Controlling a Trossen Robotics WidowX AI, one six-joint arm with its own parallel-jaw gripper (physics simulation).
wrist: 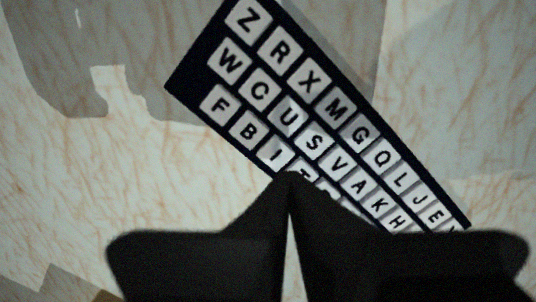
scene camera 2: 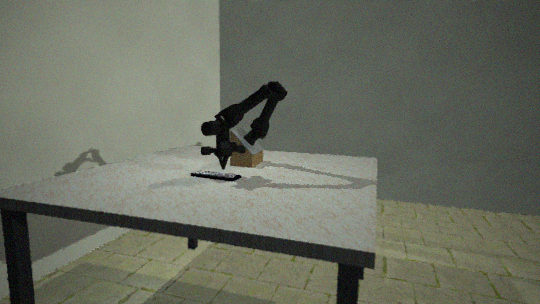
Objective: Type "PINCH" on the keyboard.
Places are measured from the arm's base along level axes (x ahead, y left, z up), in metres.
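Pixels of known places: gripper, between the fingertips: (wrist: pixel 287 178) (scene camera 2: pixel 223 169); arm's base, origin of its link: (scene camera 2: pixel 248 140).
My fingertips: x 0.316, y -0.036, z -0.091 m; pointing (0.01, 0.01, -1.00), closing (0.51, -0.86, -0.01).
For each thing: its middle in the pictures, then the offset to it from my fingertips. Level surfaces: height alone.
- black keyboard, middle of its body: (wrist: pixel 339 164) (scene camera 2: pixel 215 175) dy -0.031, dx +0.014, dz -0.024 m
- T key, middle of its body: (wrist: pixel 300 174) dy -0.012, dx -0.002, dz -0.019 m
- I key, middle of its body: (wrist: pixel 275 153) dy +0.008, dx +0.002, dz -0.019 m
- C key, middle of its body: (wrist: pixel 260 90) dy +0.034, dx +0.029, dz -0.019 m
- H key, middle of its body: (wrist: pixel 395 219) dy -0.086, dx +0.002, dz -0.019 m
- pale table, height of its surface: dz -0.033 m
The black keyboard (scene camera 2: pixel 216 175) (wrist: pixel 187 87) lies flat on the table, with light keys in scrambled order. In the wrist view it runs diagonally from upper left to lower right. My gripper (scene camera 2: pixel 223 167) (wrist: pixel 287 178) is shut and empty, pointing down a little above the keyboard. In the wrist view its tips overlap the lower part of the T key (wrist: pixel 304 171), just past the I key (wrist: pixel 274 153). The C key (wrist: pixel 258 90) and the H key (wrist: pixel 396 222) show clear of the fingers. The N and P keys are hidden behind the fingers.
A wooden block with a slanted grey top (scene camera 2: pixel 246 159) stands behind the keyboard, near the arm's base. The pale table (scene camera 2: pixel 300 215) has a dark edge. Shadows of the arm fall across the table top and the left wall.
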